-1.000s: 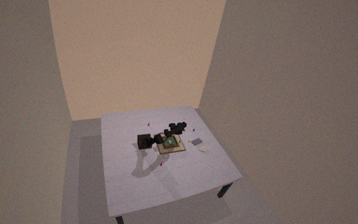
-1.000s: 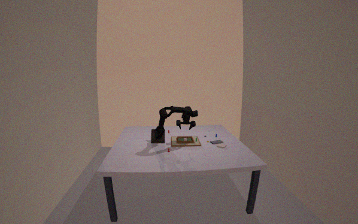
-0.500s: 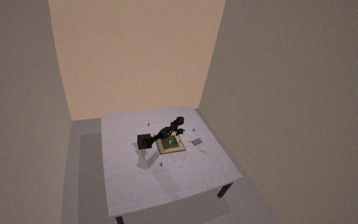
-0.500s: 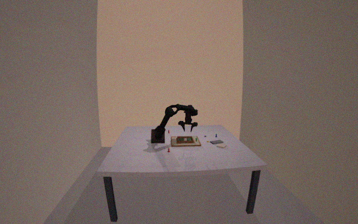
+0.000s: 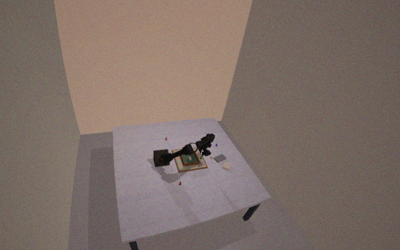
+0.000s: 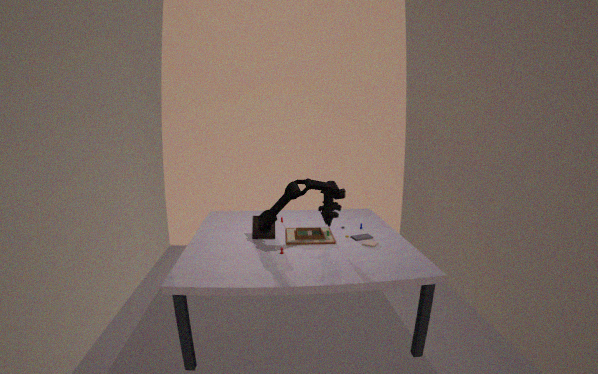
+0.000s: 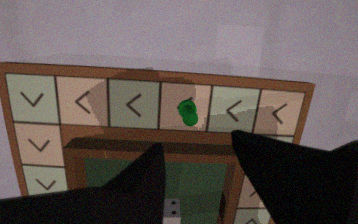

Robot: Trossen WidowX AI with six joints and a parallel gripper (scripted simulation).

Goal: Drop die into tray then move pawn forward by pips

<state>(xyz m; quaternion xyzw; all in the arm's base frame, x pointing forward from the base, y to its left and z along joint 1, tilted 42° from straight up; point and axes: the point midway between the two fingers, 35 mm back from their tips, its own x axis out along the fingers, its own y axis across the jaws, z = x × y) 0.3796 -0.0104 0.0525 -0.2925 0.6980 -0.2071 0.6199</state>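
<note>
The green pawn is 5 cm below my gripper tip. Round my gripper tip: white die (11 cm behind, 5 cm below, 2 cm to the left); then green dice tray (11 cm behind, 7 cm below, 3 cm to the left); then yellow piece (12 cm ahead, 8 cm below).
</note>
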